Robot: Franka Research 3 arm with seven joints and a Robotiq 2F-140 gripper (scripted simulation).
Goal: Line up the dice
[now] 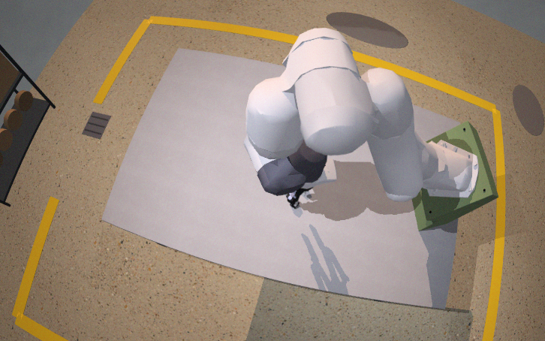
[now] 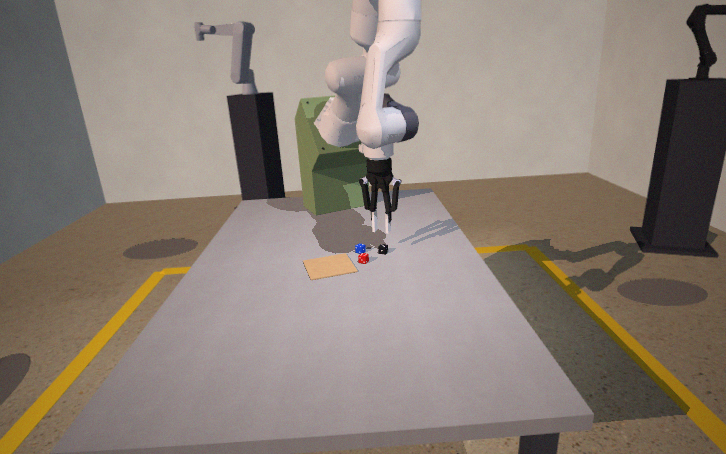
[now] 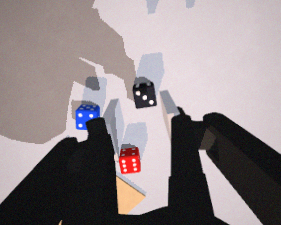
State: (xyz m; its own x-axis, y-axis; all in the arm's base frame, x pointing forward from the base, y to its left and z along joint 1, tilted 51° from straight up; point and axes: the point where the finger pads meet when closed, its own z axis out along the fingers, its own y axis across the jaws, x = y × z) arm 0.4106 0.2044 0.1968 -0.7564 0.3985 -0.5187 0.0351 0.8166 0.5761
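Right now my hand is 9 cm above the black die. Also, from my hand: red die 9 cm below, 8 cm ahead, 3 cm to the right; tan mat 14 cm ahead, 13 cm to the right, 10 cm below; blue die 9 cm below, 7 cm to the right, 1 cm ahead.
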